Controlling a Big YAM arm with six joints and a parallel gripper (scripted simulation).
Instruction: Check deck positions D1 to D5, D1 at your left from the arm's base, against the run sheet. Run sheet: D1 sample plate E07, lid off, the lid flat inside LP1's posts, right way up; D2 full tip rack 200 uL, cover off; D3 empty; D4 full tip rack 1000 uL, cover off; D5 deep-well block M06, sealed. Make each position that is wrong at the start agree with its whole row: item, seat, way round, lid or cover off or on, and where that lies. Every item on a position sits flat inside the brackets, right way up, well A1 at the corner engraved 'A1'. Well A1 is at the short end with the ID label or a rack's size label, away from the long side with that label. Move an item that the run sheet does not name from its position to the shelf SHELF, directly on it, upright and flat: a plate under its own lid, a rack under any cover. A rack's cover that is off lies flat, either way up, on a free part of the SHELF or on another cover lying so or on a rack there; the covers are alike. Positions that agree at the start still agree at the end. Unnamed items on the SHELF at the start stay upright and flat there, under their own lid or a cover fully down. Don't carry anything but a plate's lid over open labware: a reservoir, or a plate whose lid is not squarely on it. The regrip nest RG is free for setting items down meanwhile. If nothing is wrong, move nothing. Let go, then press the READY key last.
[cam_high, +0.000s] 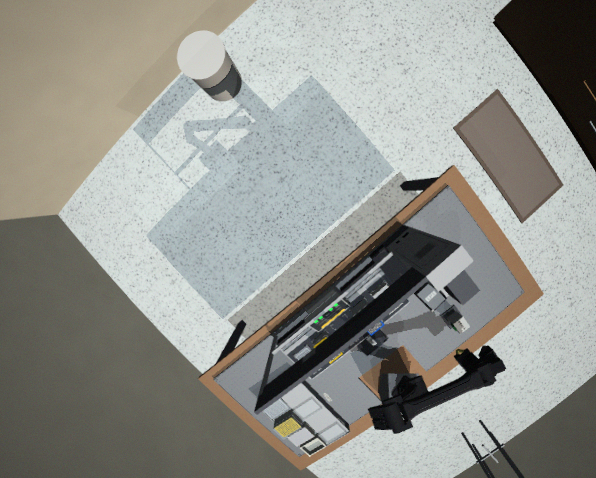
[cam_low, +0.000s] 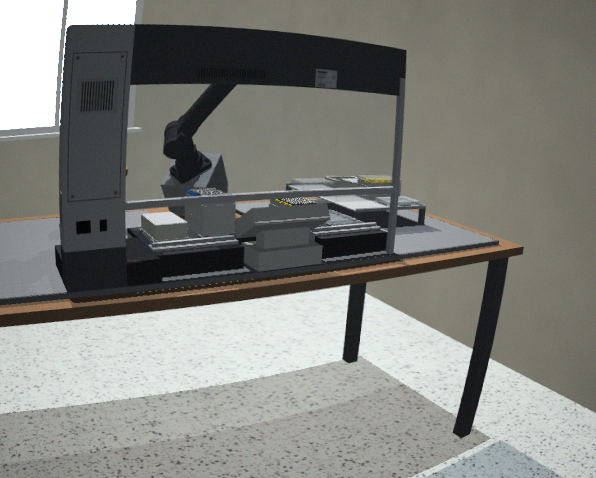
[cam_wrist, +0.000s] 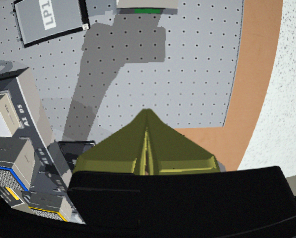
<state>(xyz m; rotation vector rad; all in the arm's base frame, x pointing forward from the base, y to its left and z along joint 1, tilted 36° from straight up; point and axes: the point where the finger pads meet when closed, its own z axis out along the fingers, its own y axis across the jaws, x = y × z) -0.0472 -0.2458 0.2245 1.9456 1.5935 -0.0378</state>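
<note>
Now: hand 160 mm above the key box, 70 mm to the left of it and 20 mm past it. Round my hand: white deep-well block: 360 mm ahead, 160 mm below; then dark square nest: 250 mm ahead, 240 mm to the left, 230 mm below; then blue tip rack: 380 mm ahead, 120 mm to the left, 110 mm below.
</note>
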